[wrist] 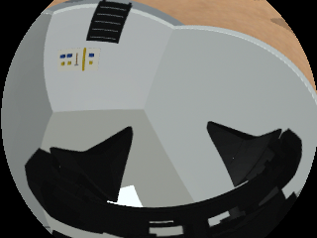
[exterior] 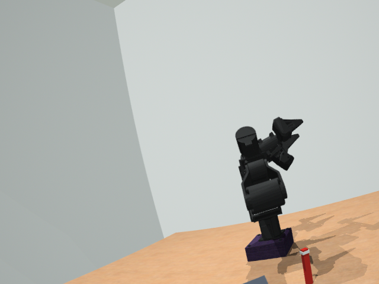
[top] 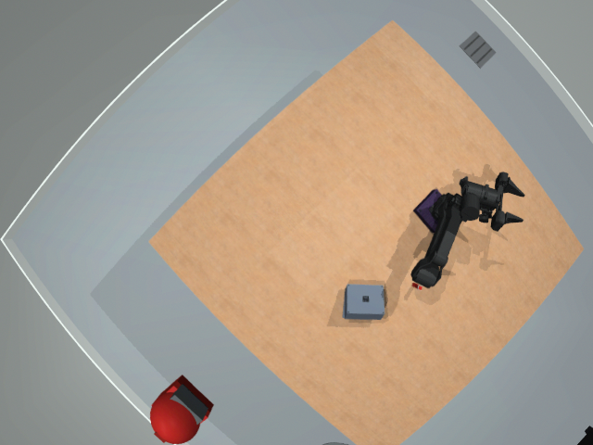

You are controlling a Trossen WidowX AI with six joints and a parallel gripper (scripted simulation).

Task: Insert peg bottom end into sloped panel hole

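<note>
Right now the red peg is 380 mm ahead of my gripper tip, 270 mm below it and 30 mm to the left of it. Also, from my gripper tip: panel (560 mm ahead, 280 mm below, 60 mm to the right).
</note>
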